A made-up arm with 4 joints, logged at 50 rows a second.
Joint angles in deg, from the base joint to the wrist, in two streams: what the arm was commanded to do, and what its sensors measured. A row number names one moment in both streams.
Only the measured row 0 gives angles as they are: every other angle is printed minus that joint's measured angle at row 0.
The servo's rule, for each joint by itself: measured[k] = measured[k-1] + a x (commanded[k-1-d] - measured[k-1]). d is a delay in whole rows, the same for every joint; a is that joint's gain. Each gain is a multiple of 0.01, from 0.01 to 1. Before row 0 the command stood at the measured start. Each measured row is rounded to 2 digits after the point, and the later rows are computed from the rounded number. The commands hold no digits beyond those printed.
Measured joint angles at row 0: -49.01 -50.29 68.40 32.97
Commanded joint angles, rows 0 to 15: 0.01 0.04 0.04 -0.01; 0.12 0.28 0.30 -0.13; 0.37 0.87 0.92 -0.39; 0.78 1.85 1.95 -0.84; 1.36 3.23 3.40 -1.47; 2.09 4.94 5.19 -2.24; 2.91 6.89 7.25 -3.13; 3.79 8.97 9.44 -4.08; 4.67 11.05 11.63 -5.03; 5.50 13.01 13.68 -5.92; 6.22 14.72 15.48 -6.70; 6.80 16.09 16.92 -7.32; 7.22 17.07 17.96 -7.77; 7.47 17.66 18.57 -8.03; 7.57 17.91 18.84 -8.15; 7.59 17.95 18.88 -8.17
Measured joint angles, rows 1 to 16: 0.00 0.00 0.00 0.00; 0.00 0.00 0.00 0.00; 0.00 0.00 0.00 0.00; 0.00 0.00 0.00 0.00; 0.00 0.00 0.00 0.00; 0.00 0.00 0.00 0.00; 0.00 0.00 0.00 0.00; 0.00 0.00 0.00 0.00; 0.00 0.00 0.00 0.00; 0.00 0.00 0.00 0.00; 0.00 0.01 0.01 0.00; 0.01 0.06 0.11 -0.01; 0.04 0.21 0.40 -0.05; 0.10 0.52 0.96 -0.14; 0.20 1.03 1.84 -0.29; 0.35 1.77 3.05 -0.50
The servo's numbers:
d 10
a 0.08 0.19 0.36 0.11

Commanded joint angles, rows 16 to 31: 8.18 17.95 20.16 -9.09; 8.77 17.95 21.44 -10.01; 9.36 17.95 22.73 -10.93; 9.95 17.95 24.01 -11.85; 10.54 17.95 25.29 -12.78; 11.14 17.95 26.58 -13.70; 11.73 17.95 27.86 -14.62; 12.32 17.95 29.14 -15.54; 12.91 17.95 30.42 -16.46; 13.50 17.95 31.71 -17.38; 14.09 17.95 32.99 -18.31; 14.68 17.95 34.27 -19.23; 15.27 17.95 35.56 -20.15; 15.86 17.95 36.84 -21.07; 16.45 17.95 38.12 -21.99; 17.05 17.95 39.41 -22.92
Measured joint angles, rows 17 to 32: 0.55 2.74 4.56 -0.79; 0.81 3.92 6.32 -1.15; 1.12 5.27 8.23 -1.58; 1.47 6.74 10.19 -2.06; 1.85 8.26 12.09 -2.57; 2.25 9.75 13.83 -3.09; 2.65 11.14 15.32 -3.60; 3.04 12.38 16.49 -4.09; 3.40 13.43 17.34 -4.54; 3.74 14.29 17.89 -4.94; 4.10 14.99 18.71 -5.40; 4.47 15.55 19.69 -5.91; 4.86 16.01 20.78 -6.46; 5.27 16.38 21.94 -7.05; 5.69 16.68 23.15 -7.68; 6.13 16.92 24.38 -8.34
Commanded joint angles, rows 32 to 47: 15.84 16.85 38.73 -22.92; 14.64 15.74 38.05 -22.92; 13.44 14.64 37.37 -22.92; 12.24 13.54 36.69 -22.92; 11.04 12.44 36.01 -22.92; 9.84 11.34 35.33 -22.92; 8.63 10.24 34.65 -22.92; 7.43 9.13 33.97 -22.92; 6.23 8.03 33.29 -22.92; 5.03 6.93 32.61 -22.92; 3.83 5.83 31.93 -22.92; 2.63 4.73 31.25 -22.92; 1.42 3.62 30.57 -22.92; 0.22 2.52 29.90 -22.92; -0.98 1.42 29.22 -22.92; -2.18 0.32 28.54 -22.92
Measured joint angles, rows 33 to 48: 6.58 17.12 25.63 -9.03; 7.04 17.28 26.89 -9.75; 7.51 17.41 28.16 -10.49; 7.99 17.51 29.44 -11.25; 8.48 17.59 30.72 -12.03; 8.98 17.66 32.00 -12.82; 9.48 17.72 33.28 -13.63; 9.99 17.76 34.56 -14.45; 10.51 17.80 35.84 -15.28; 11.03 17.83 37.13 -16.12; 11.41 17.64 37.71 -16.87; 11.67 17.28 37.83 -17.54; 11.81 16.78 37.66 -18.13; 11.84 16.16 37.31 -18.66; 11.78 15.45 36.84 -19.13; 11.62 14.67 36.30 -19.55
